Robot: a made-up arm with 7 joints.
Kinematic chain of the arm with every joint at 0, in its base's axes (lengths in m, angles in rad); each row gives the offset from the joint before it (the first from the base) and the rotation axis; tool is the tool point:
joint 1: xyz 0 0 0.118 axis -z
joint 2: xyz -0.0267 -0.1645 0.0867 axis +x
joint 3: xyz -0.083 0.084 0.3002 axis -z
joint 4: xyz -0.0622 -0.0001 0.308 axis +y
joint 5: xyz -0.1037 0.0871 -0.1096 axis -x
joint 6: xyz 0.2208 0 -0.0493 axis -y
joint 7: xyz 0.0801 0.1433 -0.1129 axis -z
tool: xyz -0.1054 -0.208 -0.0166
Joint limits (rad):
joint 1: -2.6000..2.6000
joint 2: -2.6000..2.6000
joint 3: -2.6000..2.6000
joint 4: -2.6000..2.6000
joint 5: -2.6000..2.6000
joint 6: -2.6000..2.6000
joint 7: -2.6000..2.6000
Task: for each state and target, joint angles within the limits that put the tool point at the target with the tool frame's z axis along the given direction. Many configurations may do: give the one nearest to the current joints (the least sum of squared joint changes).
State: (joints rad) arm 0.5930 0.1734 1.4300 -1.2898 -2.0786 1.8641 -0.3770
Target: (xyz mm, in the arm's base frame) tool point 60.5 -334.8 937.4 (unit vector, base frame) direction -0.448 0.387 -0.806
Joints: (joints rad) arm 0.2043 0.1266 1.2409 -1.0929 -1.7572 1.1183 -0.2625
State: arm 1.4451 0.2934 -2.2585 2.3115 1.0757 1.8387 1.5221
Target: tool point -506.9 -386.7 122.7 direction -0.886 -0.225 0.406
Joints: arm 1.2117 1.0467 -2.3771 1.4789 1.0022 1.3989 1.6454
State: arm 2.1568 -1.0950 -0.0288 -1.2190 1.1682 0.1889 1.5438
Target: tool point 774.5 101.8 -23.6 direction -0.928 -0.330 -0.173
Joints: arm 1.2789 -1.5658 0.0169 -1.9956 0.4347 1.1582 1.2744
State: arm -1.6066 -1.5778 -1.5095 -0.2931 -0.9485 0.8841 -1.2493
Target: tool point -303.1 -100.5 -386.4 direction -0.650 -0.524 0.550
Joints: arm -1.9007 -1.8301 -0.9853 -0.2297 -0.2123 0.6532 -1.5035
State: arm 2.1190 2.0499 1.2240 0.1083 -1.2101 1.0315 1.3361
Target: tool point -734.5 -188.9 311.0 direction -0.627 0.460 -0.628
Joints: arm 1.5334 2.1236 0.9535 0.6603 -0.7075 0.6476 1.3782
